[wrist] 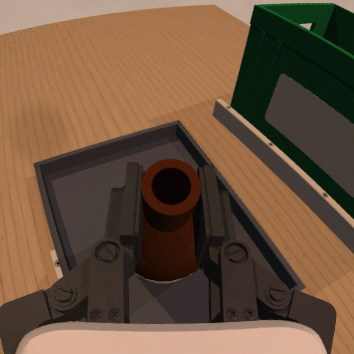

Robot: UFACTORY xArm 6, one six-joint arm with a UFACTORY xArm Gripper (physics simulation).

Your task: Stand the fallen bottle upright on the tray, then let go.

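Places are measured from the arm's base along level axes (x ahead, y left, z up), in centimetres.
Where they show: gripper, between the fingertips: (168, 181).
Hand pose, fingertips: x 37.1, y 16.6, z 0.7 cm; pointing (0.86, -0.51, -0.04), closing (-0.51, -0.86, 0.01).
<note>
After its pixels a point has its place.
The brown bottle (169, 242) {x 35.2, y 17.5, z -1.8 cm} is between the fingers, its round open mouth (171, 186) {x 35.8, y 17.3, z 2.3 cm} facing the camera and its neck running down towards the bottom of the wrist view. A thin pale edge shows low on its body. My gripper (168, 181) {x 37.1, y 16.6, z 0.7 cm} is shut on the bottle's neck, one finger on each side. The dark grey tray (82, 205) {x 48.3, y 19.8, z -14.1 cm} lies behind and below the bottle. The bottle's base is hidden, so I cannot tell whether it touches the tray or how far the bottle leans from upright.
A green crate (245, 75) {x 51.5, y -4.4, z -6.0 cm} with a grey panel stands at the upper right. A low grey rail (270, 151) {x 43.2, y -3.4, z -12.1 cm} with screws on its pale top runs between the crate and the tray. The wooden table (115, 65) {x 75.3, y 3.9, z -14.6 cm} extends behind the tray to a far edge.
</note>
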